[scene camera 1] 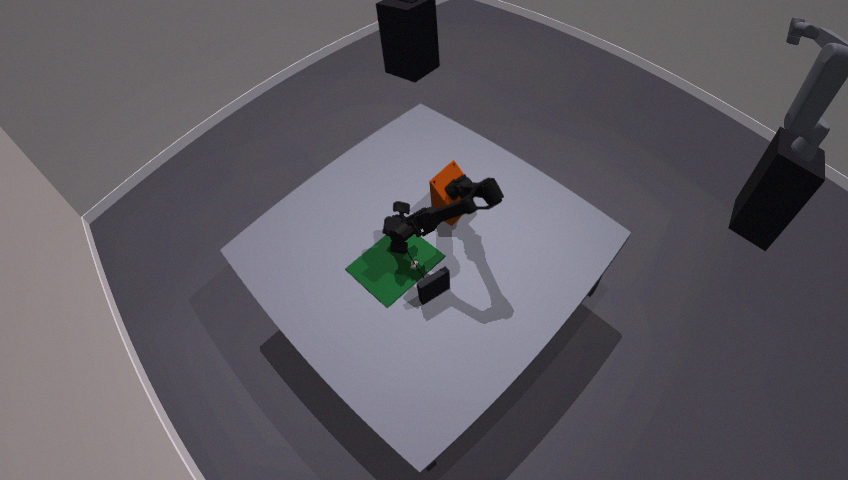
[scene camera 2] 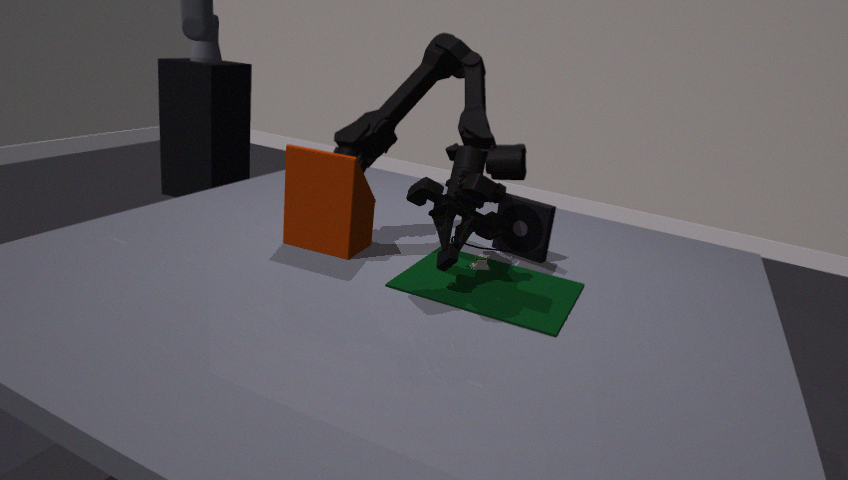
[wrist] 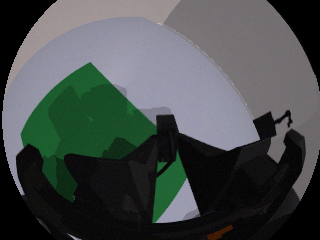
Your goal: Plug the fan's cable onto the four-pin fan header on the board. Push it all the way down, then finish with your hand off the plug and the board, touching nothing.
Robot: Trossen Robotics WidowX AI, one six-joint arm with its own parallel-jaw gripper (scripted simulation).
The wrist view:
my gripper: 166,138
dark plug: 165,123
green board: 84,114
